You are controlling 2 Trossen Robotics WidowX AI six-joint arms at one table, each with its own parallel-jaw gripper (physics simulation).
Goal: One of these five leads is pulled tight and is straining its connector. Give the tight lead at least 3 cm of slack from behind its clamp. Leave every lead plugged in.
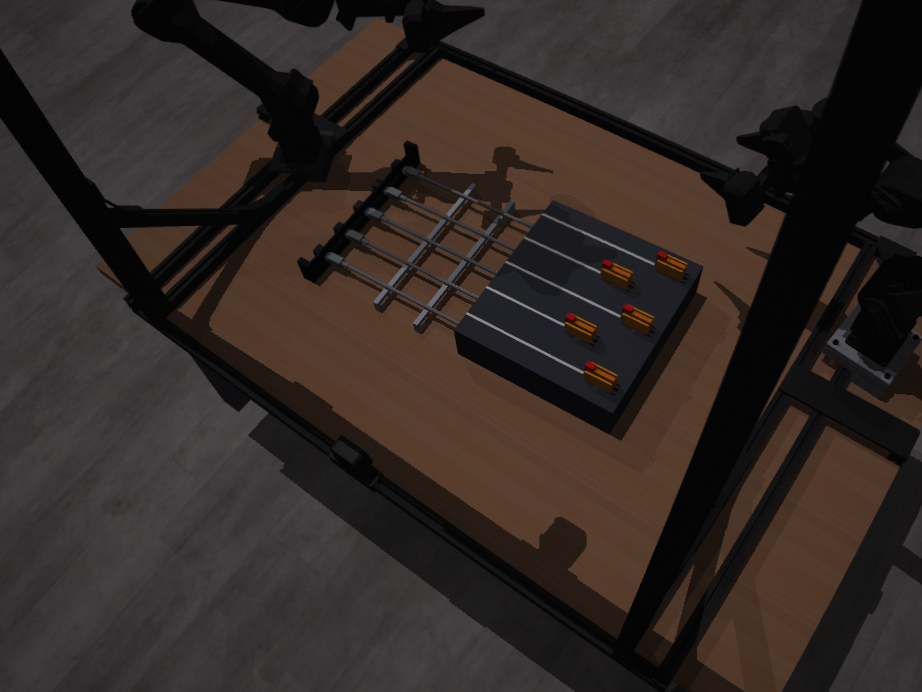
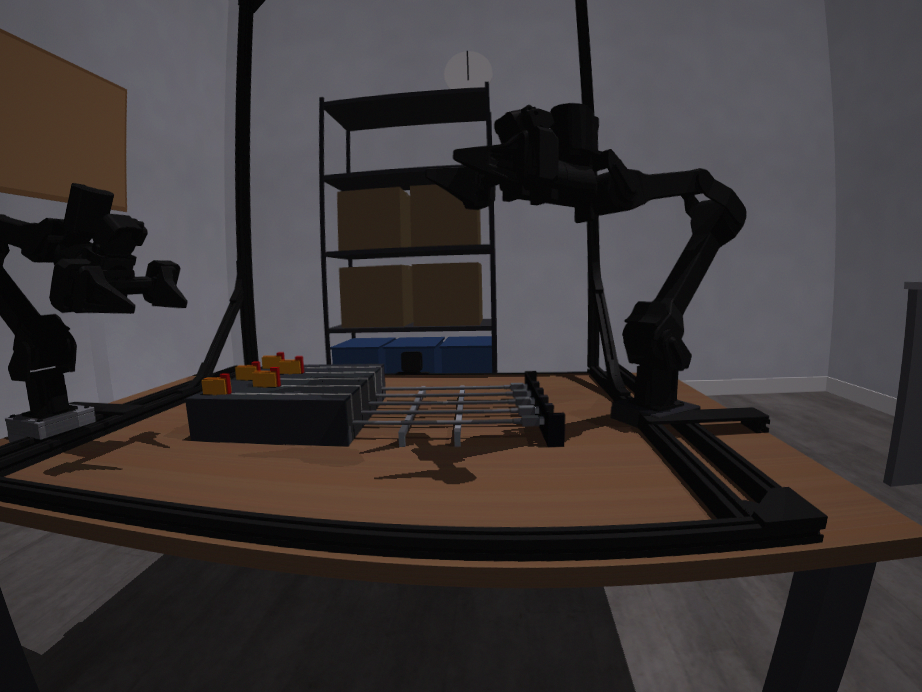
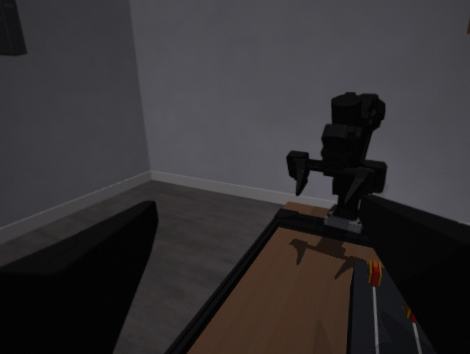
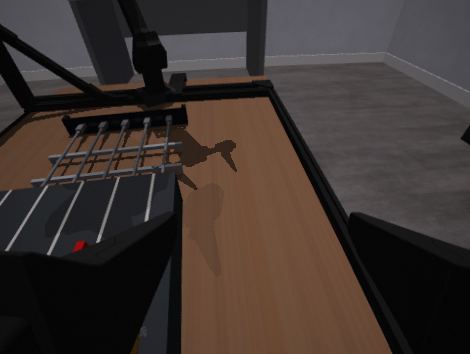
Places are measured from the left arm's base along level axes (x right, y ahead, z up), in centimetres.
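Where they show: left gripper, fingertip midpoint: (image 2: 438,164) (image 3: 258,208); right gripper, fingertip midpoint: (image 1: 719,157) (image 2: 161,307) (image 3: 319,199) (image 4: 262,221); left arm's base, origin of the base link: (image 1: 301,149) (image 2: 656,403) (image 4: 156,89); right arm's base, origin of the base link: (image 1: 875,340) (image 2: 50,412) (image 3: 346,213).
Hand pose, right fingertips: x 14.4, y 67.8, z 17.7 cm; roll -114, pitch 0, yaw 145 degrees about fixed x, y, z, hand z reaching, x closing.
Observation:
Each offset is from my right fingertips to the top centre of the thing. "pt": to the spot under its first point.
Five grey leads {pt dx -8.0, dy -42.1, dz -17.7 cm} (image 1: 439,183) (image 4: 144,135) run side by side from connectors in a black bar (image 1: 309,269) (image 2: 553,429) (image 4: 184,114) to a dark block (image 1: 536,329) (image 2: 268,420) (image 3: 362,310) (image 4: 127,200). All appear plugged in; I cannot tell which is tight. White lines cross the block to orange clamps (image 1: 600,376) (image 2: 215,385) with red parts. My left gripper (image 1: 416,18) (image 2: 443,165) (image 3: 258,208) is open and empty, high above the table. My right gripper (image 1: 720,157) (image 2: 159,306) (image 3: 319,199) (image 4: 262,221) is open and empty above the table, near the block's clamp end.
Two light metal rails {pt dx +15.4, dy -47.4, dz -18.8 cm} (image 1: 381,301) {dx -5.4, dy -29.8, dz -18.3 cm} (image 2: 402,435) lie crosswise under the leads, between bar and block. A black frame (image 2: 417,540) borders the table, with upright posts (image 1: 752,335) (image 2: 244,186). A shelf unit (image 2: 323,223) with boxes stands behind the table.

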